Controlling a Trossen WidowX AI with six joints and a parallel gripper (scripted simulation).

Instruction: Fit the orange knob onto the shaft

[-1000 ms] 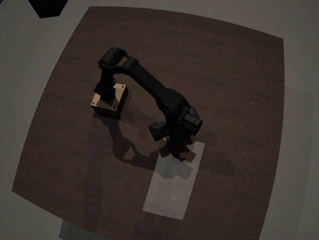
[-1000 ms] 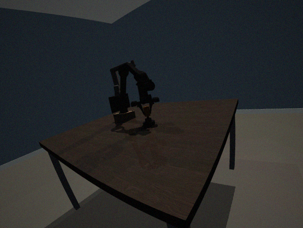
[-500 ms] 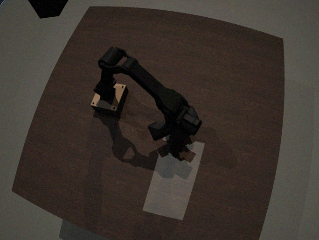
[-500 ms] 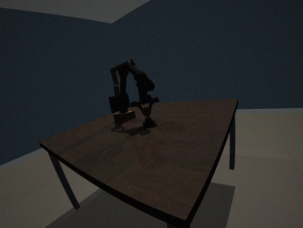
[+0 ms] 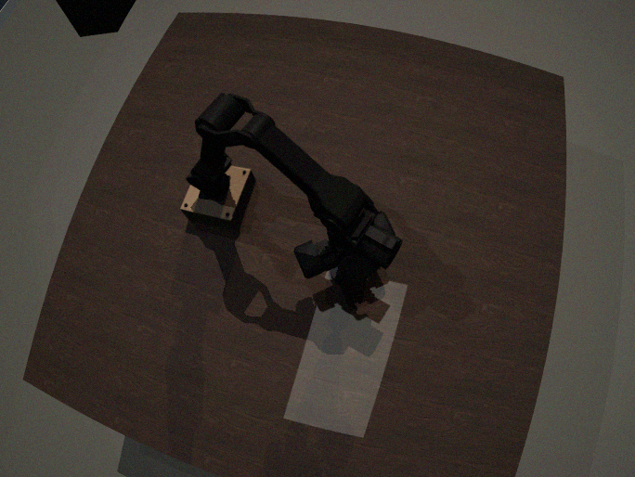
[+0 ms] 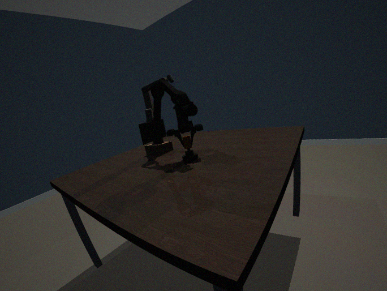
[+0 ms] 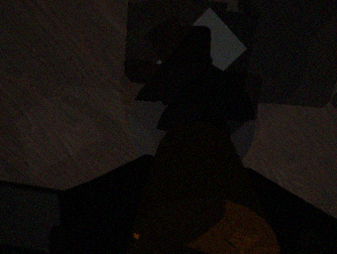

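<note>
Right now the orange knob is 2 cm above my gripper tip. Round my gripper tip: round pedestal (4 cm below).
</note>
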